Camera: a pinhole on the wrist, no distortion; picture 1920 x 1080 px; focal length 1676.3 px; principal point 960.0 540.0 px. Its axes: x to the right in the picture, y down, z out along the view. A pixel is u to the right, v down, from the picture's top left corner.
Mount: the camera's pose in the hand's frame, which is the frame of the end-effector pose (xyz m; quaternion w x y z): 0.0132 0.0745 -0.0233 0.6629 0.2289 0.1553 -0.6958
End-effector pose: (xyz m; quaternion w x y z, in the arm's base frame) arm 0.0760 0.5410 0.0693 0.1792 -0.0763 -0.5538 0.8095
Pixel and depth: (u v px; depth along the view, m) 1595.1 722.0 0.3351
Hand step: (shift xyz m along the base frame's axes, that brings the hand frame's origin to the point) -0.0290 -0.1000 0.2690
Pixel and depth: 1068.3 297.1 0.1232
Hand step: -0.0082 -0.0740 0.0222
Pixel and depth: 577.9 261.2 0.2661
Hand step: -0.0170 -0.2195 0.0900
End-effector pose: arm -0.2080 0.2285 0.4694 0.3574 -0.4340 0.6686 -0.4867
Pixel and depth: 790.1 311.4 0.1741
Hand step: 0.1290 -0.0170 -0.0347
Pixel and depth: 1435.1 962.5 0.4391
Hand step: 0.2997 -0.2063 0.1739
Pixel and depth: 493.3 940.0 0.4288
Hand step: 0.3578 -0.2118 -0.0632
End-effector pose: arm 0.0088 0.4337 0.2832 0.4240 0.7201 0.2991 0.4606
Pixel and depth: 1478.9 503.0 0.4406
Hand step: 0.2245 -0.0082 -0.3189
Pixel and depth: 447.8 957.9 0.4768
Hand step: 0.4580 -0.0642 -0.1195
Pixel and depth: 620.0 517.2 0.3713
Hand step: 0.2878 -0.1124 -0.1324
